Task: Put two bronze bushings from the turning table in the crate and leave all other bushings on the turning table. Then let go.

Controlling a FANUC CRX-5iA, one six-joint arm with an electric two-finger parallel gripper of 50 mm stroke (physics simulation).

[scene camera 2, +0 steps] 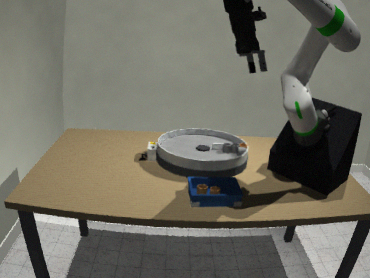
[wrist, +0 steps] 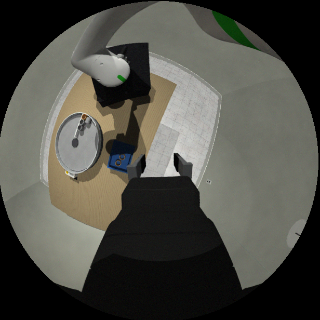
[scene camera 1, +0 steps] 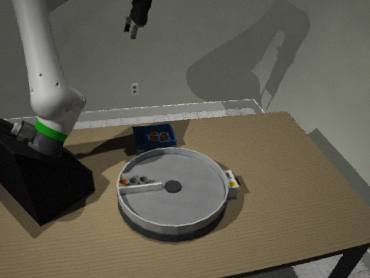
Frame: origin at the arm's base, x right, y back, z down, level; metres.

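Seen in the pictures: gripper, fingertip midpoint: (scene camera 2: 258,72) (scene camera 1: 129,35); arm's base, link origin: (scene camera 2: 308,132) (scene camera 1: 42,148).
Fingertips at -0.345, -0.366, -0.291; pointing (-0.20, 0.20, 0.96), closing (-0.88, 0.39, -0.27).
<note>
Offsets run from my fingertips to a thing's top centre, as dx, dy, dz. "pt": to the spot under its first point.
A blue crate @[+0.109, -0.086, +0.444] (scene camera 1: 141,134) (scene camera 2: 215,200) (wrist: 121,147) stands on the table beside the turning table @[+0.475, -0.105, +0.433] (scene camera 1: 195,200) (scene camera 2: 180,145) (wrist: 87,150). Two bronze bushings lie inside the crate: one bushing (scene camera 1: 154,136) (scene camera 2: 202,188) and, close beside it, the other bushing (scene camera 1: 164,136) (scene camera 2: 214,190). A bronze bushing @[+0.452, +0.080, +0.402] (scene camera 1: 124,182) (scene camera 2: 243,145) (wrist: 83,116) is on the turning table by its rim, next to several grey bushings @[+0.452, +0.004, +0.402] (scene camera 1: 144,179) (scene camera 2: 227,147) along the white bar. My gripper (scene camera 1: 130,31) (scene camera 2: 258,69) (wrist: 159,159) is open and empty, high above and away from the crate and turning table.
The black robot base (scene camera 1: 50,187) (scene camera 2: 315,155) (wrist: 122,90) stands on the table at one end of the turning table. A small white box @[pt +0.506, -0.333, +0.435] (scene camera 1: 231,184) (scene camera 2: 152,150) with a yellow label is at the turning table's opposite side. A wall rises behind the table.
</note>
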